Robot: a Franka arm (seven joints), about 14 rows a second.
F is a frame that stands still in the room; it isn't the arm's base.
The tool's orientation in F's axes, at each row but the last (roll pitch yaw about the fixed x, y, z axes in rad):
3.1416 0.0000 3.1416
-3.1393 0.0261 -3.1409
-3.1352 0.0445 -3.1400
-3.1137 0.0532 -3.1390
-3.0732 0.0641 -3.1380
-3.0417 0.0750 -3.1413
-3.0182 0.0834 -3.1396
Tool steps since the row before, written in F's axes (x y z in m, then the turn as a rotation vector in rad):
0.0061 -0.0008 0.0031 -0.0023 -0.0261 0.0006
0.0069 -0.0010 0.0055 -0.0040 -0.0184 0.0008
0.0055 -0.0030 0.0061 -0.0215 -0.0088 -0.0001
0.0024 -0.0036 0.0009 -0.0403 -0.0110 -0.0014
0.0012 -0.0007 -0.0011 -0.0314 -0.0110 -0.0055
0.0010 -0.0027 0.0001 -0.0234 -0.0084 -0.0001
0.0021 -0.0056 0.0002 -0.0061 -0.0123 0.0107
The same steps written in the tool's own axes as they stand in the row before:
-0.0061 -0.0008 -0.0031 0.0023 -0.0261 -0.0006
-0.0070 -0.0010 -0.0053 0.0040 -0.0184 -0.0009
-0.0058 -0.0030 -0.0058 0.0215 -0.0088 -0.0008
-0.0024 -0.0036 -0.0007 0.0403 -0.0109 -0.0004
-0.0011 -0.0006 0.0012 0.0317 -0.0106 0.0042
-0.0010 -0.0027 0.0002 0.0233 -0.0085 -0.0008
-0.0021 -0.0056 0.0007 0.0052 -0.0136 -0.0096

